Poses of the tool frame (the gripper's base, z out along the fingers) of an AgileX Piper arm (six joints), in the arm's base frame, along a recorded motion.
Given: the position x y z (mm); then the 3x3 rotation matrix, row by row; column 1 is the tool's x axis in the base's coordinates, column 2 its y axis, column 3 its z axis. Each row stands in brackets.
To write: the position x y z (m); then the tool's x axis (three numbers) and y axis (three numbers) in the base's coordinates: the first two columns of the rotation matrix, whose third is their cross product. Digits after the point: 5 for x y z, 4 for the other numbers.
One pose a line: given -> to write
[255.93 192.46 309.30], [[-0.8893 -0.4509 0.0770], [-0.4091 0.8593 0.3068], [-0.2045 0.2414 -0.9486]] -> 0.25593 0.19246 0.30930 -0.8893 -0.4091 -0.2045 -0.4509 0.8593 0.2414
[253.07 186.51 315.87], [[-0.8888 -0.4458 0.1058], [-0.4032 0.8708 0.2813], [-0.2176 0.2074 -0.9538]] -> 0.25307 0.18651 0.31587 -0.8888 -0.4032 -0.2176 -0.4458 0.8708 0.2074
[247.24 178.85 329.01], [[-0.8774 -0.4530 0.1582], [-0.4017 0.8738 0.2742], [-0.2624 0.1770 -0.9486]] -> 0.24724 0.17885 0.32901 -0.8774 -0.4017 -0.2624 -0.4530 0.8738 0.1770
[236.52 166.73 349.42], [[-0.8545 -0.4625 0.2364], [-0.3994 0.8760 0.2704], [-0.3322 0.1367 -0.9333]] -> 0.23652 0.16673 0.34942 -0.8545 -0.3994 -0.3322 -0.4625 0.8760 0.1367
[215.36 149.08 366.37], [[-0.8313 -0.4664 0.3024], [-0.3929 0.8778 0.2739], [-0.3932 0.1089 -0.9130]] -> 0.21536 0.14908 0.36637 -0.8313 -0.3929 -0.3932 -0.4664 0.8778 0.1089
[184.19 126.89 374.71], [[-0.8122 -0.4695 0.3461], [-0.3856 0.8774 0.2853], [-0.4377 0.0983 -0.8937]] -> 0.18419 0.12689 0.37471 -0.8122 -0.3856 -0.4377 -0.4695 0.8774 0.0983
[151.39 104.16 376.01], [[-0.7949 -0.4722 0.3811], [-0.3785 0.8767 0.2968], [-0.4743 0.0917 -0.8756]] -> 0.15139 0.10416 0.37601 -0.7949 -0.3785 -0.4743 -0.4722 0.8767 0.0917
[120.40 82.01 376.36], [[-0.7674 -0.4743 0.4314], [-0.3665 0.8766 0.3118], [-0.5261 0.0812 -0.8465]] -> 0.12040 0.08201 0.37636 -0.7674 -0.3665 -0.5261 -0.4743 0.8766 0.0812
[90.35 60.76 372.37], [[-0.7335 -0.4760 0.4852], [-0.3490 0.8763 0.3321], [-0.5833 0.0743 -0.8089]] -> 0.09035 0.06076 0.37237 -0.7335 -0.3490 -0.5833 -0.4760 0.8763 0.0743
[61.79 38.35 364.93], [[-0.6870 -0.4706 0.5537], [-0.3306 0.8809 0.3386], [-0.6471 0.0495 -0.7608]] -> 0.06179 0.03835 0.36493 -0.6870 -0.3306 -0.6471 -0.4706 0.8809 0.0495
